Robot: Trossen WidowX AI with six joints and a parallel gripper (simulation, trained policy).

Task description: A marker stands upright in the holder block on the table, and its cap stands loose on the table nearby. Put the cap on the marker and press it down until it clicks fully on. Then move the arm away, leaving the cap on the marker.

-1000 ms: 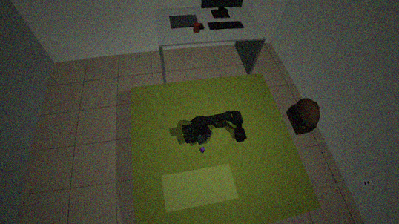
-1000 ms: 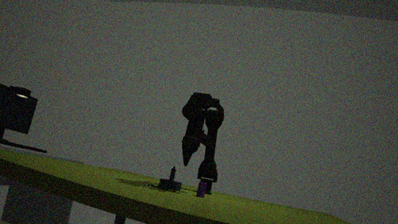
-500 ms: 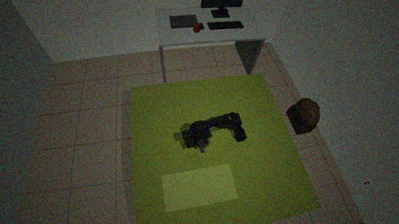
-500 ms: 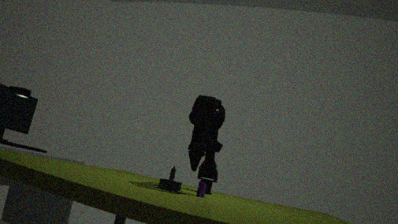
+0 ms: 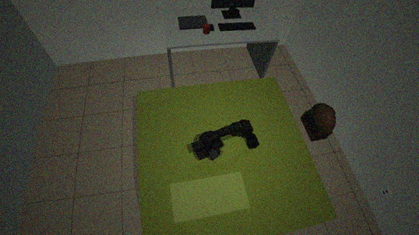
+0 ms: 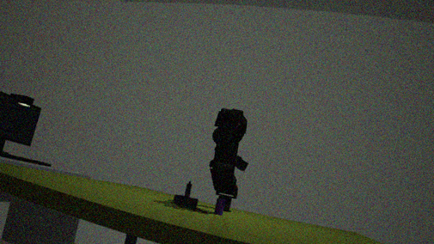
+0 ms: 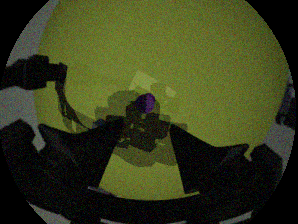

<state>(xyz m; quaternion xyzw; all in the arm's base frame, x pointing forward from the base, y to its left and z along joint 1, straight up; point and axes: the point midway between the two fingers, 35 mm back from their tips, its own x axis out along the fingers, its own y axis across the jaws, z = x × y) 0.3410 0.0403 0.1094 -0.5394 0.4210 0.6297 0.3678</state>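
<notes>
The purple cap lies 2 cm behind my gripper tip, 2 cm to the left of it and 5 cm below it. Round my gripper tip: dark holder block (7 cm behind, 13 cm to the right, 6 cm below); marker (7 cm behind, 13 cm to the right, 1 cm below).
</notes>
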